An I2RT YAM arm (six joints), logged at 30 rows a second.
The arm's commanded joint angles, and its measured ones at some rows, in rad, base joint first. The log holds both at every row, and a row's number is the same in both.
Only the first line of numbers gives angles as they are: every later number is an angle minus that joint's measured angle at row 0.
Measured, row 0:
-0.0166, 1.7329, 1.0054, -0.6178, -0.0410, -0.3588
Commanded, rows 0 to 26:
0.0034, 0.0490, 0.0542, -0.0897, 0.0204, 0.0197
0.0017, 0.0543, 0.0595, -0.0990, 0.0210, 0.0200
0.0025, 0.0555, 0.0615, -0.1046, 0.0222, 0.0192
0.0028, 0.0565, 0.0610, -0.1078, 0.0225, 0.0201
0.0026, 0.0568, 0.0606, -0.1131, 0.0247, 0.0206
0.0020, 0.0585, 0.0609, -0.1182, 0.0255, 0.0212
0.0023, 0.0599, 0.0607, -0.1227, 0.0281, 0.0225
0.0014, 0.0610, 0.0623, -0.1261, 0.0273, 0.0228
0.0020, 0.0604, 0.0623, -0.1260, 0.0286, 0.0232
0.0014, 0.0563, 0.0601, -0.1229, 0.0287, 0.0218
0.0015, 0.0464, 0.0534, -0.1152, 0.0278, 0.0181
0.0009, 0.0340, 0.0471, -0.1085, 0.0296, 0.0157
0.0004, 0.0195, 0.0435, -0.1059, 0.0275, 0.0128
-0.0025, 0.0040, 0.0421, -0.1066, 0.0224, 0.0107
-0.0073, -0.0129, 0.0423, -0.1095, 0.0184, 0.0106
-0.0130, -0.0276, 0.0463, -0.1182, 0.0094, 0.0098
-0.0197, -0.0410, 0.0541, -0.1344, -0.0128, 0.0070
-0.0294, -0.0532, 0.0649, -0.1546, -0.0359, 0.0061
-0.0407, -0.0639, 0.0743, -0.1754, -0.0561, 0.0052
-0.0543, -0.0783, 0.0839, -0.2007, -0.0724, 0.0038
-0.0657, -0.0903, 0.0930, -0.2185, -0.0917, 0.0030
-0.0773, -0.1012, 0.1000, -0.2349, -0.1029, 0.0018
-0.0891, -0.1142, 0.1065, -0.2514, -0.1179, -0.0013
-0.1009, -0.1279, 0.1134, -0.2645, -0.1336, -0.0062
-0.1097, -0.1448, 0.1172, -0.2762, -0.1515, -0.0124
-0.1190, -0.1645, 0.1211, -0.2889, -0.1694, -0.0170
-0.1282, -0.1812, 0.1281, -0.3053, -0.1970, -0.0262
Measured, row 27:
-0.0877, -0.0988, 0.0786, -0.2369, -0.1061, 0.0057
